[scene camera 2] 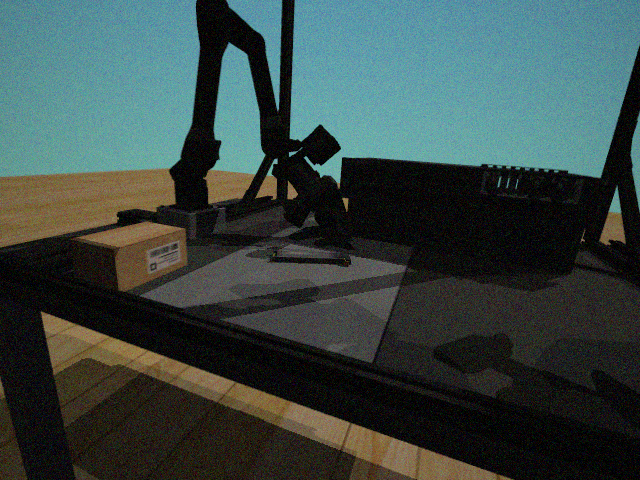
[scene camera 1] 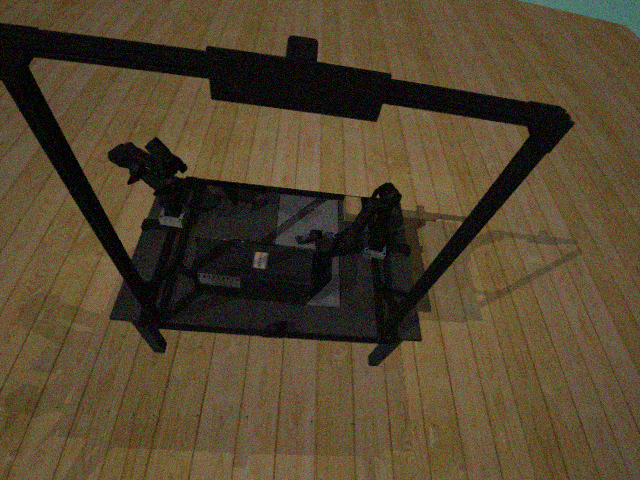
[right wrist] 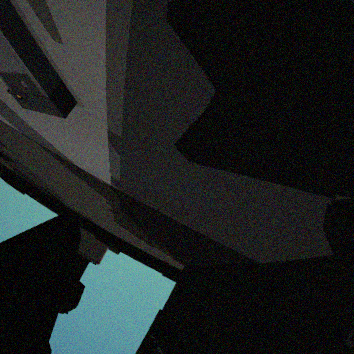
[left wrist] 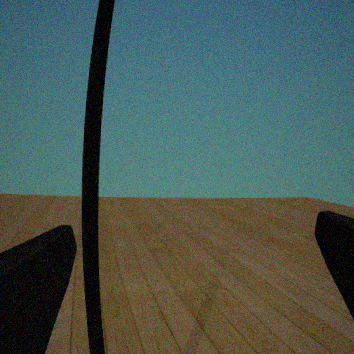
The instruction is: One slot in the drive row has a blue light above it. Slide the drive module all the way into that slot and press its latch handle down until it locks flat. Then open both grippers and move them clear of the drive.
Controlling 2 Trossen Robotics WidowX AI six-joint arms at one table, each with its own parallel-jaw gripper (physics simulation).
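Frame: origin at the left arm's base, x ahead, y left, z up, level; centimetres.
Where they show: left gripper, fingertip midpoint: [scene camera 1: 140, 189] [left wrist: 197, 233]; right gripper, fingertip midpoint: [scene camera 2: 350, 234] [right wrist: 205, 222]; left arm's base, origin of the base link: [scene camera 1: 173, 211] [right wrist: 79, 253]; right arm's base, origin of the base link: [scene camera 2: 191, 207] [scene camera 1: 375, 244].
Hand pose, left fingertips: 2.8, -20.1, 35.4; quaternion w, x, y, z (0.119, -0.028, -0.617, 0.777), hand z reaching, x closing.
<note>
Each offset is from my left fingertips to the top centre of the thing, as dx, dy, dz. Level surfaces: height alone.
The drive module @[+58.1, +23.6, -41.5] [scene camera 2: 310, 257] [right wrist: 36, 94] is a flat dark slab lying on the table @[dz -42.4] [scene camera 1: 223, 320] [scene camera 2: 304, 310], outside the chassis. The black drive chassis @[+38.2, -4.7, -25.1] [scene camera 1: 270, 281] [scene camera 2: 437, 210] stands mid-table; its pale slot openings [scene camera 2: 508, 182] show at the top right in scene camera 2. I see no blue light in this dim scene. My right gripper [scene camera 1: 316, 240] [scene camera 2: 310, 223] [right wrist: 205, 222] is open and empty, low over the table between the module and the chassis corner. My left gripper [scene camera 1: 133, 164] [left wrist: 197, 233] is open and empty, raised at the table's far left corner, pointing out over the floor.
A cardboard box @[+77.3, +42.6, -36.6] [scene camera 2: 132, 252] [scene camera 1: 352, 206] with a white label sits near the right arm's base. A black overhead frame [scene camera 1: 294, 81] spans the table; one of its posts [left wrist: 92, 175] [scene camera 2: 286, 71] stands close to the left gripper. The wooden floor [scene camera 1: 318, 419] surrounds the table.
</note>
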